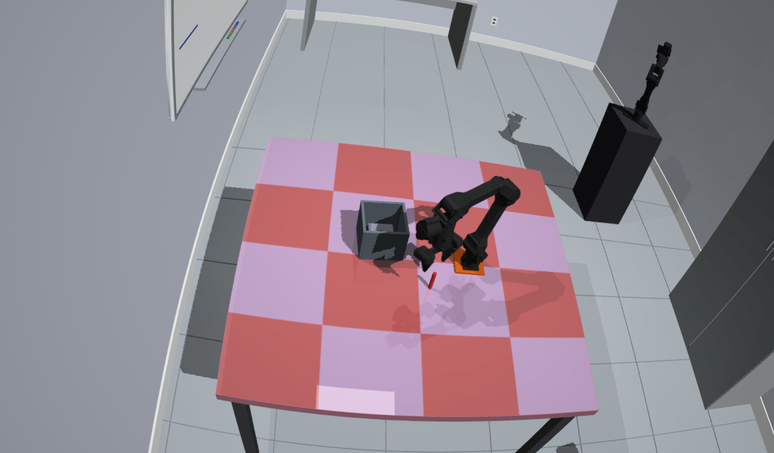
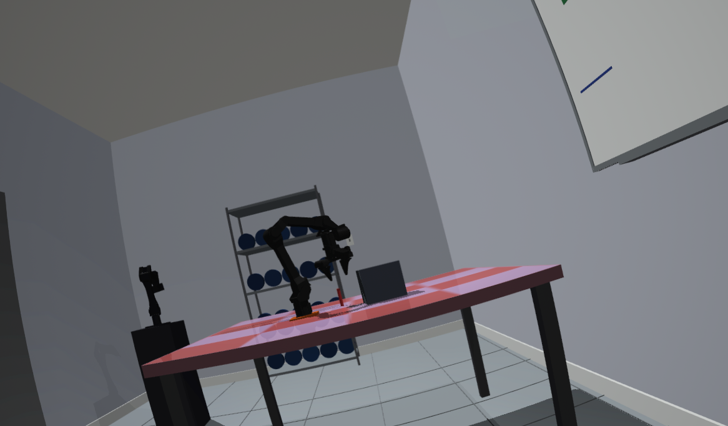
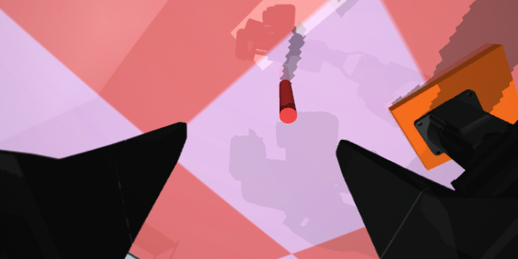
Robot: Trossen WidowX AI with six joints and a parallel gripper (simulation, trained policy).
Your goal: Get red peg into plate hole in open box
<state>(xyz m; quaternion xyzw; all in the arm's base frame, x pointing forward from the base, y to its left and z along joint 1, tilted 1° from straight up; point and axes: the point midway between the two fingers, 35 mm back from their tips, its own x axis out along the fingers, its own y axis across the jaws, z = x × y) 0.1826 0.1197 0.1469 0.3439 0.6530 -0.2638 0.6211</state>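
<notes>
The red peg is 20 mm behind my gripper tip, 10 mm to the right of it and 80 mm below it. From my gripper tip the other things lie so: plate: 160 mm ahead, 200 mm to the right, 80 mm below.
</notes>
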